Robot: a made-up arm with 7 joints.
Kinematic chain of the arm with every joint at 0, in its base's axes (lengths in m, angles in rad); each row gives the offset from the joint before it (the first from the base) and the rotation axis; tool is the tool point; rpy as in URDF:
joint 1: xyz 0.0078 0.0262 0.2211 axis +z
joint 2: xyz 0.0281 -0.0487 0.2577 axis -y
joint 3: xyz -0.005 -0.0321 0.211 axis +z
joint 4: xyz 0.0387 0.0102 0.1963 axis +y
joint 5: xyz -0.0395 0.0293 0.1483 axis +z
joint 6: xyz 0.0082 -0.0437 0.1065 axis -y
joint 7: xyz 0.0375 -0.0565 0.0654 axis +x
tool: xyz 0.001 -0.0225 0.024 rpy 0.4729 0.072 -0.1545
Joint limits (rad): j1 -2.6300..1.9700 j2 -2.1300..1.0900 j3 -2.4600..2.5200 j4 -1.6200..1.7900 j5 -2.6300..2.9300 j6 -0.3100..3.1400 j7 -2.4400..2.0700
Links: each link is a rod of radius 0.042 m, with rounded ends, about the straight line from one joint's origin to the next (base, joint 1, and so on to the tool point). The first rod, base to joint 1, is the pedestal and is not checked.
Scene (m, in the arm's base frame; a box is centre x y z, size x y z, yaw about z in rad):
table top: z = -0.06
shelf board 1: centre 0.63 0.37 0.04 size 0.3 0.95 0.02 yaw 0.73
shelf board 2: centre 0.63 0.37 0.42 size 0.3 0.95 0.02 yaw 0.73
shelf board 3: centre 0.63 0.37 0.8 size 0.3 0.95 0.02 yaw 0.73
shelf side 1: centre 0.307 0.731 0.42 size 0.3 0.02 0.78 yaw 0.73
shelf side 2: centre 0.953 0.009 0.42 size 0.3 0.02 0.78 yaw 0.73
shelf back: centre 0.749 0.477 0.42 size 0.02 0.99 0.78 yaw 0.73
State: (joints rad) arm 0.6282 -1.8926 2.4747 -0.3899 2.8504 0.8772 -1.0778
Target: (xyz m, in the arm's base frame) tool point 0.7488 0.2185 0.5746
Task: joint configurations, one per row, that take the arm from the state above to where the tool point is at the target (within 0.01 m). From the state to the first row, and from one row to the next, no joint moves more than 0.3 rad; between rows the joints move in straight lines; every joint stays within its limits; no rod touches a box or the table.
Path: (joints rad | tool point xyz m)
1: 0.6880 -1.8481 2.4838 -0.6359 2.8663 0.7684 -1.1258 | 0.7086 0.2536 0.2404
2: 0.7477 -1.8035 2.4928 -0.8819 2.8822 0.6597 -1.1738 | 0.6769 0.2158 0.2263
3: 0.8075 -1.7590 2.5019 -1.1280 2.8982 0.5509 -1.2219 | 0.6329 0.1751 0.2249
4: 0.8673 -1.7145 2.5109 -1.3740 2.9141 0.4422 -1.2699 | 0.5787 0.1348 0.2379
5: 0.9271 -1.6700 2.5200 -1.6200 2.9300 0.3334 -1.3179 | 0.5167 0.0977 0.2657
6: 0.8986 -1.4487 2.4326 -1.6200 2.9300 0.1809 -1.3769 | 0.5416 0.0902 0.3717
7: 0.8701 -1.2274 2.3451 -1.6200 2.9300 0.0284 -1.4360 | 0.5440 0.0620 0.4774
8: 0.8416 -1.0061 2.2577 -1.6200 2.9300 -0.1241 -1.4950 | 0.5230 0.0165 0.5746
9: 0.7765 -1.1109 2.2866 -1.3674 2.9213 0.1720 -1.4045 | 0.6166 0.0622 0.5714
10: 0.7114 -1.2157 2.3156 -1.1148 2.9127 0.4681 -1.3140 | 0.6881 0.1172 0.5716
11: 0.6463 -1.3204 2.3446 -0.8621 2.9040 0.7642 -1.2235 | 0.7324 0.1727 0.5732
12: 0.5811 -1.4252 2.3736 -0.6095 2.8954 1.0604 -1.1330 | 0.7488 0.2185 0.5746

